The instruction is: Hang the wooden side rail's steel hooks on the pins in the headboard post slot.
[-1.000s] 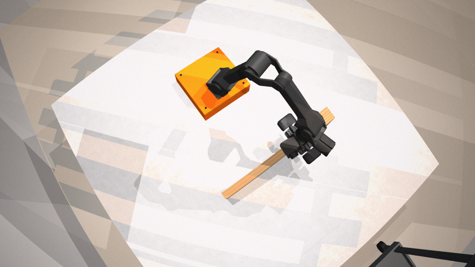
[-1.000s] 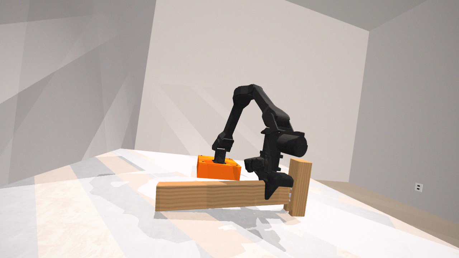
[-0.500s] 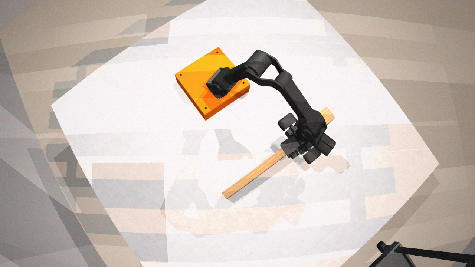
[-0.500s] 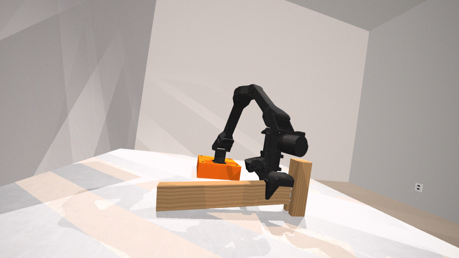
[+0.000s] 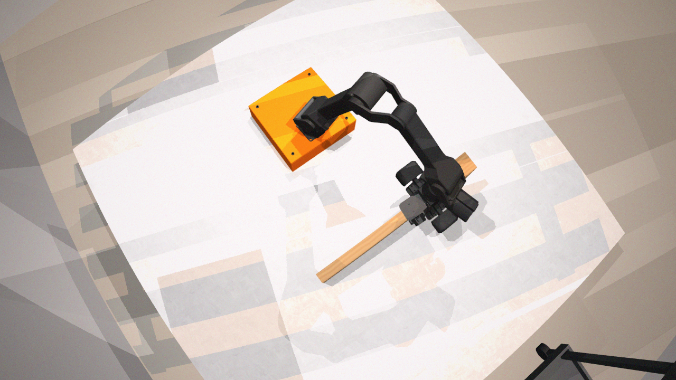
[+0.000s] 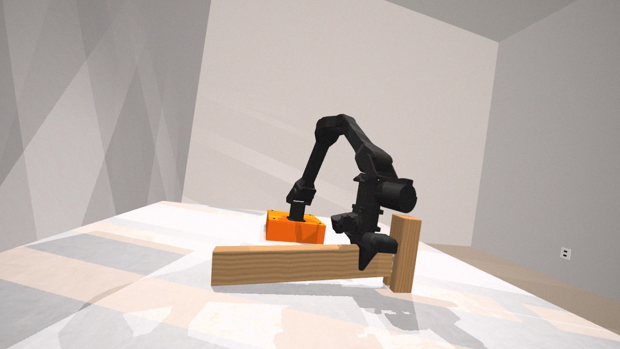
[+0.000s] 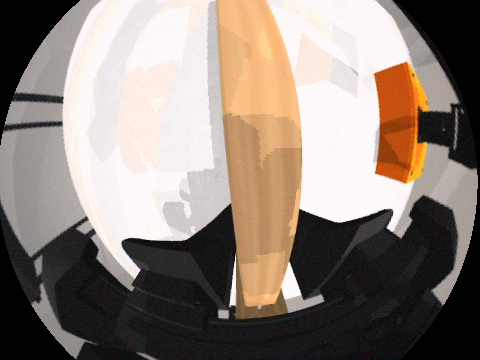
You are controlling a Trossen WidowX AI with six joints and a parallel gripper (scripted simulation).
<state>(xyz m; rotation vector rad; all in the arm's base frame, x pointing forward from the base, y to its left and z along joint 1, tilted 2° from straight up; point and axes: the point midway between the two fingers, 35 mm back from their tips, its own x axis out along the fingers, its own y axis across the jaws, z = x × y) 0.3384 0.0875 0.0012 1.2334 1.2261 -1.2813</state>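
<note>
The headboard post is 11 cm to the left of my gripper tip, 4 cm above it and 1 cm ahead of it.
</note>
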